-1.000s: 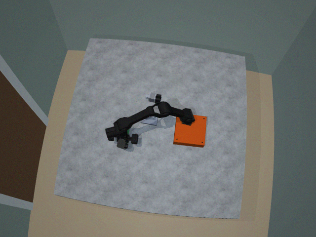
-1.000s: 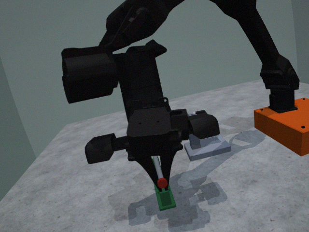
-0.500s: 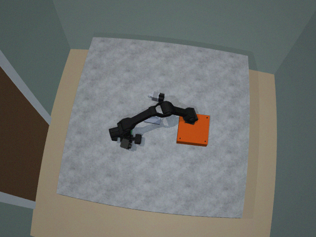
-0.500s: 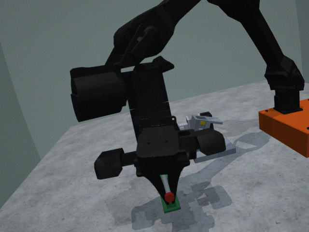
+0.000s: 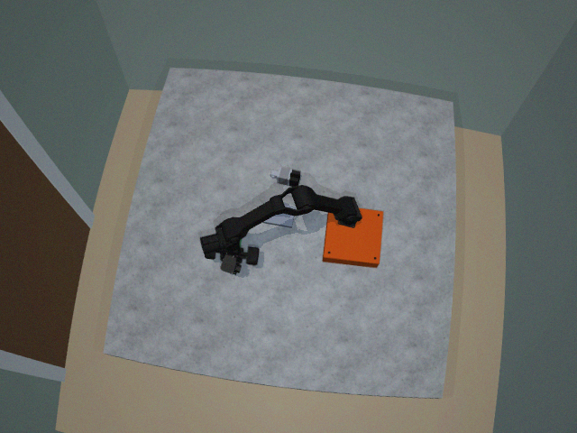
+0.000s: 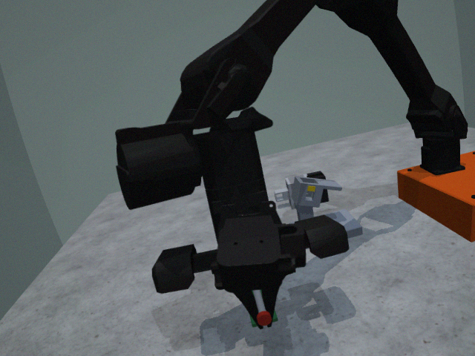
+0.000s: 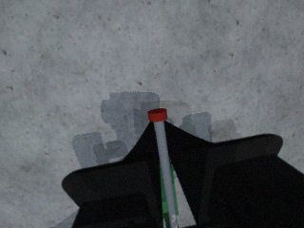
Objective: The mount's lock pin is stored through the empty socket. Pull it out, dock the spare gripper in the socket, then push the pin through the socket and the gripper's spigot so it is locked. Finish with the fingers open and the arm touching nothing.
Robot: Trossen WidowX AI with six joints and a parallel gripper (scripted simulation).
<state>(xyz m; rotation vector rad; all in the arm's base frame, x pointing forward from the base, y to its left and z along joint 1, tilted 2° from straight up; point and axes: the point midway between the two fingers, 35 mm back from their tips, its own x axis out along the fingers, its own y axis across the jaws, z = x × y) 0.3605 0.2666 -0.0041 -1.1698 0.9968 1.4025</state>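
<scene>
My gripper tip is now 100 mm to the left of the green cradle, 10 mm short of it and 10 mm above it. Also, from my gripper tip: spare gripper (390 mm to the right, 90 mm behind); then grey mount (230 mm to the right, 100 mm behind, 20 mm above).
</scene>
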